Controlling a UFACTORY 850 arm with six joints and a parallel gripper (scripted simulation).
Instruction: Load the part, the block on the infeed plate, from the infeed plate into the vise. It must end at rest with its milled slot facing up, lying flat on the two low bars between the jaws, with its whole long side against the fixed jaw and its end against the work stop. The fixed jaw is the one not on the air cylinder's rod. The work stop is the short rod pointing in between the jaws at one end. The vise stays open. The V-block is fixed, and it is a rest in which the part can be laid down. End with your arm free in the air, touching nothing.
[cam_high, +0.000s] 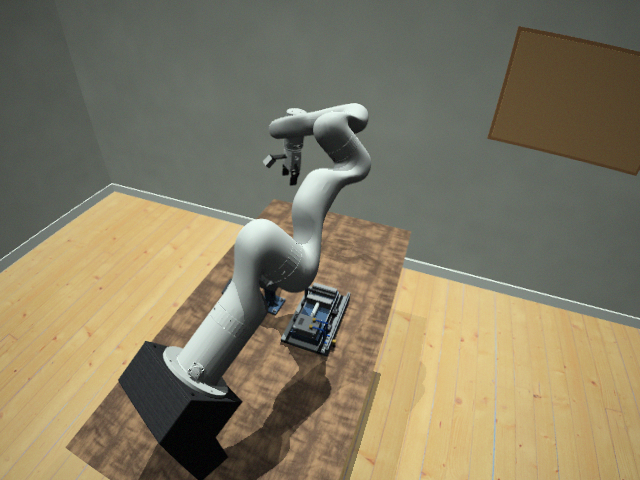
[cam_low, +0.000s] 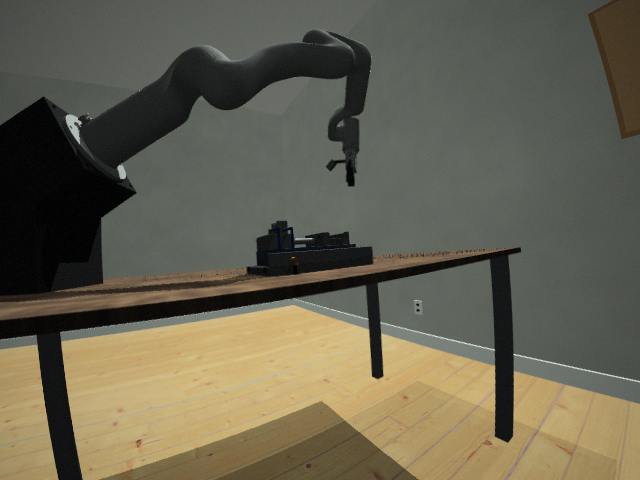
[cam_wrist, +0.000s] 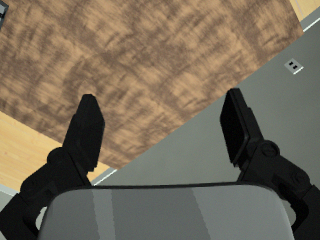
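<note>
The part lies 31 cm behind my hand, 27 cm to the left of it and 35 cm below it. From my hand the other things lie so: work stop (43 cm behind, 5 cm to the right, 28 cm below); moving jaw (49 cm behind, 7 cm to the right, 29 cm below); V-block post (41 cm behind, 12 cm to the left, 31 cm below).
</note>
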